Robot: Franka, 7 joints.
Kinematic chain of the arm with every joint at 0, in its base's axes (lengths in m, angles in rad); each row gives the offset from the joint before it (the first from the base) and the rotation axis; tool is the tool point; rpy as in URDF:
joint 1: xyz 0 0 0.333 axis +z
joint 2: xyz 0 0 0 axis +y
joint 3: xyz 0 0 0.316 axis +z
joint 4: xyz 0.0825 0 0 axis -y
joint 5: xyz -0.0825 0 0.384 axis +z
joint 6: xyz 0 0 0 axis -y
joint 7: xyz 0.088 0 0 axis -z
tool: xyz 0 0 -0.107 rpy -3.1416 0 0
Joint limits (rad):
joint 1: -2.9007..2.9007
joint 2: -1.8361..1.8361
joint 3: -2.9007..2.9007
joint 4: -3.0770..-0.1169
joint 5: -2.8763..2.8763
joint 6: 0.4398..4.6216
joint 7: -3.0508..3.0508
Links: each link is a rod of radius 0.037 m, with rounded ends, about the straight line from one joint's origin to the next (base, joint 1, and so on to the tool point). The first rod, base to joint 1, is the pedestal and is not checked.
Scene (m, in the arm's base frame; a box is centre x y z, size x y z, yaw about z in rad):
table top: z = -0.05
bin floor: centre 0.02 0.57 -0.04 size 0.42 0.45 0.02 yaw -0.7
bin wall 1: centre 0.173 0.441 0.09 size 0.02 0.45 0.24 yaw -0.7
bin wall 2: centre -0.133 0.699 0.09 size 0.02 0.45 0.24 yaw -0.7
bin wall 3: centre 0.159 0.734 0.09 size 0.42 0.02 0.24 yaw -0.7
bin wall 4: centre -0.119 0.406 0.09 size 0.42 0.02 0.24 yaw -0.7
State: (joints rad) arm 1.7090 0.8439 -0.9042 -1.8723 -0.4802 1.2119 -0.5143
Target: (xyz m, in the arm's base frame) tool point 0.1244 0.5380 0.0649
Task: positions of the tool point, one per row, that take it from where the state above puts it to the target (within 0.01 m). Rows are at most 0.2 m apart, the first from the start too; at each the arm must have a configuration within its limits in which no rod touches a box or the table.
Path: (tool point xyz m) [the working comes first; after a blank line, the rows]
Joints at the target: 1.9435 1.1017 -0.5179 -1.5888 -0.4485 1.4557 -0.5143
Straight joint move there: touches bin wall 1.

1: 0.2646 0.4596 0.2896
2: 0.1244 0.5380 0.3527
3: 0.1191 0.5586 0.2155
4: 0.1244 0.5380 0.0649

